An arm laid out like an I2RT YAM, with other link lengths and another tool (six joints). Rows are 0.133 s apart.
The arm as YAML. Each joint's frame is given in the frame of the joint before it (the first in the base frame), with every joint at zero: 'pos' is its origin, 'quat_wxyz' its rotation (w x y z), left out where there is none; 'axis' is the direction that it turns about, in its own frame. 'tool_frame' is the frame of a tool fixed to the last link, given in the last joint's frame.
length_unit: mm
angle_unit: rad
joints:
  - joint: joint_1
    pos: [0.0, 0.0, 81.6]
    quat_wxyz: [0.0, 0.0, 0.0, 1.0]
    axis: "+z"
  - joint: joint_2
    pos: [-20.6, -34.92, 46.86]
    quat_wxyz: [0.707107, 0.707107, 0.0, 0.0]
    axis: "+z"
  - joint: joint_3
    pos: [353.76, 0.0, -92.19]
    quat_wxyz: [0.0, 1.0, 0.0, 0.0]
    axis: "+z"
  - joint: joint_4
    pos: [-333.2, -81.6, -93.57]
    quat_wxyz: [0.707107, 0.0, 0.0, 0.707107]
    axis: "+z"
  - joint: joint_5
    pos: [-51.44, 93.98, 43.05]
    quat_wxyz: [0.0, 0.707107, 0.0, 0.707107]
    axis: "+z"
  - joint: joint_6
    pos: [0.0, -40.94, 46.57]
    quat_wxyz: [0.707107, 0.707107, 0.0, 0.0]
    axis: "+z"
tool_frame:
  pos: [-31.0, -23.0, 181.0]
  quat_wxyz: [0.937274, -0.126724, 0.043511, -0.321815]
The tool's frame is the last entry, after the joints.
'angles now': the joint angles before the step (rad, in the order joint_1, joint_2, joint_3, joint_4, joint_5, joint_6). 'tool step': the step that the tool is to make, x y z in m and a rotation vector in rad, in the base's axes. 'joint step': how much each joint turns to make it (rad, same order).
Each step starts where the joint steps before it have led.
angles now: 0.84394 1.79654 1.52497 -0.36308 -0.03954 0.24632
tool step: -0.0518 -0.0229 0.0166 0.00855 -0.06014 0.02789
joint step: 0.04726 -0.16384 -0.17290 0.05404 0.03902 -0.02190
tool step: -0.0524 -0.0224 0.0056 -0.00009 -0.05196 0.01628
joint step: 0.06601 -0.15291 -0.15805 0.03664 0.06429 -0.00789
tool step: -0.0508 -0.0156 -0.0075 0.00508 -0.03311 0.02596
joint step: 0.07947 -0.12520 -0.14559 0.04204 0.05872 0.00648
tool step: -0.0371 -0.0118 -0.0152 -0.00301 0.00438 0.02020
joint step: 0.06303 -0.08045 -0.09890 0.01030 0.03549 0.02433
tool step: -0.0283 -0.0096 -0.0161 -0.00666 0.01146 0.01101
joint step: 0.05579 -0.05690 -0.07439 0.00127 0.03417 0.03035
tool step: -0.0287 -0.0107 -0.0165 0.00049 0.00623 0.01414
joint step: 0.06162 -0.06122 -0.08225 0.01264 0.03691 0.03114
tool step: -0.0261 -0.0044 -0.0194 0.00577 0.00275 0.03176
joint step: 0.05616 -0.03802 -0.08098 0.04344 0.01816 0.01739
